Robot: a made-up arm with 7 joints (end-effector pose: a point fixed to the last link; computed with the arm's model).
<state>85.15 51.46 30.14 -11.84 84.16 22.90 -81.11</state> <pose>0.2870 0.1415 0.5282 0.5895 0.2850 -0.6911 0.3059</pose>
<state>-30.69 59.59 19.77 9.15 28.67 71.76 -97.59</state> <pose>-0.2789 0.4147 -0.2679 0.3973 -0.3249 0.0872 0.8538</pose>
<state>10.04 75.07 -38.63 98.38 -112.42 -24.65 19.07</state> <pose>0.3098 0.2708 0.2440 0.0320 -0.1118 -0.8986 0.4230</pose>
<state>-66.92 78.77 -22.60 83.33 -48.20 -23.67 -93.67</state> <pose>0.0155 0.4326 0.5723 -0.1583 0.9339 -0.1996 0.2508</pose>
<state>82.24 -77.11 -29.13 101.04 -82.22 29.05 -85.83</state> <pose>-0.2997 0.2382 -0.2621 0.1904 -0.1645 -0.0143 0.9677</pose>
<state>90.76 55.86 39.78 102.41 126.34 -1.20 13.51</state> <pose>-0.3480 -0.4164 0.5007 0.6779 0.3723 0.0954 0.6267</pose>
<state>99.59 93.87 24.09 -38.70 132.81 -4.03 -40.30</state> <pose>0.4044 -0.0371 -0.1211 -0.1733 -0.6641 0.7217 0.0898</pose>
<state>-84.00 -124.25 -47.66 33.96 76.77 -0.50 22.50</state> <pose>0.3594 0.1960 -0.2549 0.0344 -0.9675 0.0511 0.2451</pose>
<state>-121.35 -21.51 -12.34 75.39 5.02 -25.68 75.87</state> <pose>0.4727 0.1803 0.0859 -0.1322 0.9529 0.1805 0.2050</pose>
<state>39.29 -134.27 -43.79 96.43 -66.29 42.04 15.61</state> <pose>-0.2519 -0.3394 -0.1119 -0.7078 -0.3306 0.3026 0.5460</pose>
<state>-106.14 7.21 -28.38 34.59 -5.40 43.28 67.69</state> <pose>-0.2722 0.4787 0.2313 -0.7709 0.5260 0.3240 0.1551</pose>
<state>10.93 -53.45 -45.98 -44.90 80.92 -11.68 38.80</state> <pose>-0.3250 0.4037 0.0320 -0.8283 0.4728 -0.0932 0.2857</pose>
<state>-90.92 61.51 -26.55 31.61 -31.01 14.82 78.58</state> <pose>-0.3208 0.3297 0.4562 -0.7425 0.2922 0.6016 0.0371</pose>
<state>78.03 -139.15 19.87 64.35 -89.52 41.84 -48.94</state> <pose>0.2074 -0.3549 -0.1832 -0.4221 -0.4756 0.5573 0.5340</pose>
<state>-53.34 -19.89 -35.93 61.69 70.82 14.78 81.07</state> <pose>-0.0926 0.5419 0.3538 -0.6924 0.5379 0.4798 0.0322</pose>
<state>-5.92 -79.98 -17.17 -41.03 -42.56 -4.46 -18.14</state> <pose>0.4819 0.2990 0.2663 0.0397 0.9896 -0.0908 0.1040</pose>
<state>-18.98 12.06 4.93 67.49 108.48 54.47 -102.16</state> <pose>-0.4051 0.4768 -0.0589 0.2731 0.0100 -0.2313 0.9337</pose>
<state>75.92 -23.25 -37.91 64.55 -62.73 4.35 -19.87</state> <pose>0.3268 -0.0789 -0.2371 -0.3423 -0.1440 -0.8413 0.3928</pose>
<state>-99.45 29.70 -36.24 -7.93 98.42 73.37 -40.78</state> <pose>-0.1540 -0.3894 0.4100 -0.9115 -0.2606 0.3047 0.0920</pose>
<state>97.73 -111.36 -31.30 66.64 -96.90 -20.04 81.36</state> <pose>-0.4021 0.3006 0.1341 -0.8588 0.1383 -0.0646 0.4890</pose>
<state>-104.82 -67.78 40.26 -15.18 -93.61 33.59 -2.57</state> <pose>0.3019 0.4001 -0.0541 -0.1413 0.1530 -0.7356 0.6446</pose>
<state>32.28 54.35 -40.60 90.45 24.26 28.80 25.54</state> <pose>-0.4473 -0.4231 0.0983 -0.0861 -0.1846 0.6342 0.7459</pose>
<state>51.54 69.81 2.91 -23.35 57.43 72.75 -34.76</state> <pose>0.1022 0.4386 -0.0328 0.0881 -0.2377 -0.5800 0.7742</pose>
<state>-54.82 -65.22 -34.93 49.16 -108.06 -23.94 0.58</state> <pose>-0.1250 -0.4649 -0.0689 0.8908 0.3382 0.3019 0.0325</pose>
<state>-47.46 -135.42 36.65 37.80 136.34 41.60 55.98</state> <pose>-0.1228 0.4222 -0.0549 0.1197 -0.4791 -0.5261 0.6924</pose>
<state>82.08 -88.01 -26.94 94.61 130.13 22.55 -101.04</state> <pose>0.0134 -0.4117 0.6442 0.4124 0.8387 0.1979 0.2954</pose>
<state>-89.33 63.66 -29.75 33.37 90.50 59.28 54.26</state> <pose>-0.3269 -0.4008 0.0783 0.8779 0.4203 0.0058 0.2293</pose>
